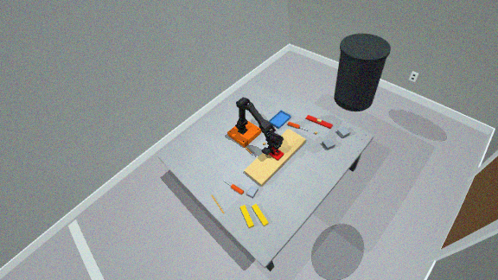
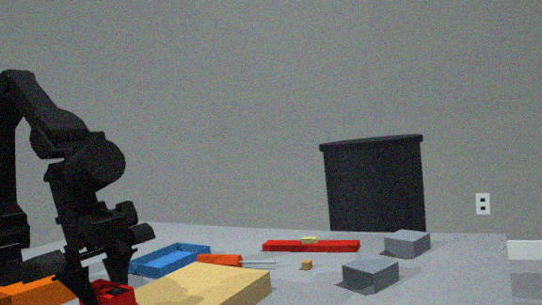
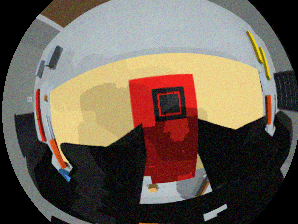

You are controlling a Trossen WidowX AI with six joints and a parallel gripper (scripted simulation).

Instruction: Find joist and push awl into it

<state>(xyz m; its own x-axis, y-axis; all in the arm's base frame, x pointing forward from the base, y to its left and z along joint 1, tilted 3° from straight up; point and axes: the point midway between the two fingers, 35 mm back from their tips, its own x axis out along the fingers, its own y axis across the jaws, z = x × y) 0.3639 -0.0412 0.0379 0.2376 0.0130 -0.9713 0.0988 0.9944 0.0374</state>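
Now: the blue tray 200 mm behind my gripper tip, 340 mm to the left of it and 50 mm below it. The rest, counted from my gripper tip: awl (190 mm behind, 80 mm to the right, 60 mm below); grey block (30 mm ahead, 340 mm to the right, 50 mm below); red stud finder (20 mm above).
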